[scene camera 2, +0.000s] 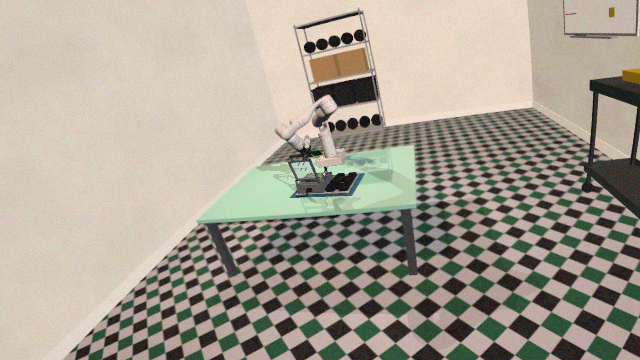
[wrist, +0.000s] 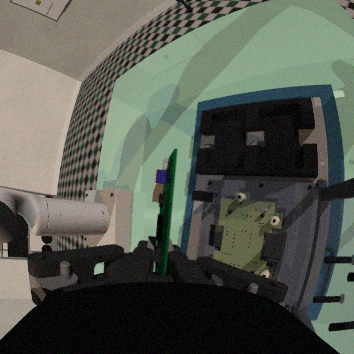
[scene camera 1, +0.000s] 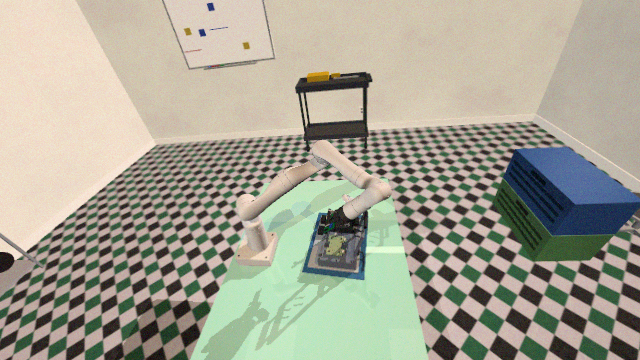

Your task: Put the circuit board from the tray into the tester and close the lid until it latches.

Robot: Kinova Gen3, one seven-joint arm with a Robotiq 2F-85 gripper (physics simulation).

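Places are measured from the arm's base along level axes (x ahead, y left, z up), in metres.
Where they show: gripper, between the fingertips: [scene camera 2: 312,155] [wrist: 157,247] [scene camera 1: 326,226]; arm's base, origin of its link: [scene camera 2: 330,155] [wrist: 100,218] [scene camera 1: 260,244].
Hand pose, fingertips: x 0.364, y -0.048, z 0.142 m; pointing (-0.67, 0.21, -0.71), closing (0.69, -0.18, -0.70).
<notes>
Each offset is from my fingertips to the centre of the thing. "spot": to the spot under its first point. Level surfaces: height alone.
My gripper [scene camera 1: 332,226] [scene camera 2: 308,151] [wrist: 157,247] is shut on the green circuit board @[dx +0.018, dy +0.014, dz +0.020 m] [scene camera 2: 315,153] [wrist: 169,210], seen edge-on in the wrist view, with blue and dark parts on one face. The arm's hand is tilted, and the board is held above the table, on the robot-base side of the tester in the wrist view. The grey tester [scene camera 1: 338,261] [scene camera 2: 311,188] [wrist: 301,215] has a yellow-green bed @[dx +0.038, dy -0.008, dz -0.133 m] [scene camera 1: 335,246] [wrist: 240,232] with white-topped posts. Its dark framed lid [scene camera 2: 292,172] [wrist: 339,190] stands raised. The black tray @[spot: dx +0.044, dy +0.162, dz -0.192 m] [scene camera 2: 343,181] [wrist: 227,125] beside it shows empty pockets.
The tester and tray stand on a blue-edged mat @[dz -0.198 m] [scene camera 1: 334,275] [scene camera 2: 359,184] [wrist: 265,94] on the green table @[dz -0.200 m] [scene camera 1: 310,320] [scene camera 2: 250,205]. The arm's base [scene camera 1: 257,250] [scene camera 2: 332,158] [wrist: 117,215] stands beside the mat. Pins @[spot: dx +0.146, dy -0.024, dz -0.028 m] [wrist: 340,260] jut from the lid. A dark cart [scene camera 1: 334,85] stands beyond the table.
</notes>
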